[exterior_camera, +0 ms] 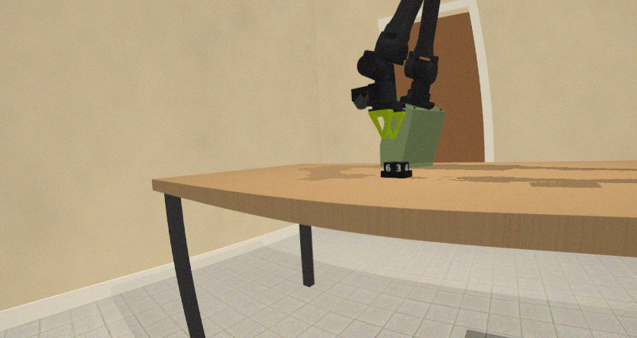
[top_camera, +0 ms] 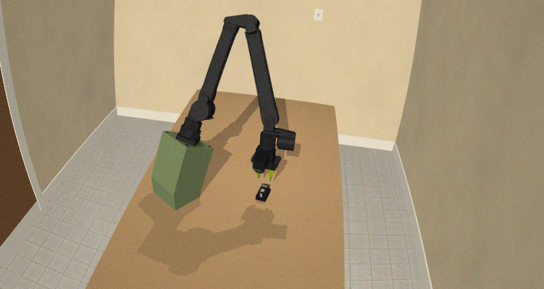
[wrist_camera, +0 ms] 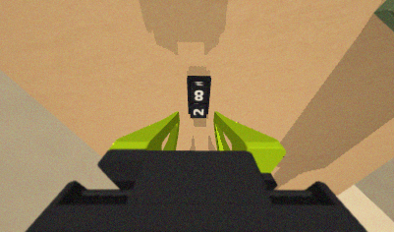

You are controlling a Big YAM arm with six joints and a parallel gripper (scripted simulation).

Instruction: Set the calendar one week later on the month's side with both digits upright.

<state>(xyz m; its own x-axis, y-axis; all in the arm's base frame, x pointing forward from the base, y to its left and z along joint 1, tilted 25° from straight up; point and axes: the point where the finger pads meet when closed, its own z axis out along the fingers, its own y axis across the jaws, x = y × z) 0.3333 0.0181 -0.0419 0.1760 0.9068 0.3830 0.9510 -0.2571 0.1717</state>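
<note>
Right now my hand is 2 cm to the right of the black tray and 10 cm above it.
</note>
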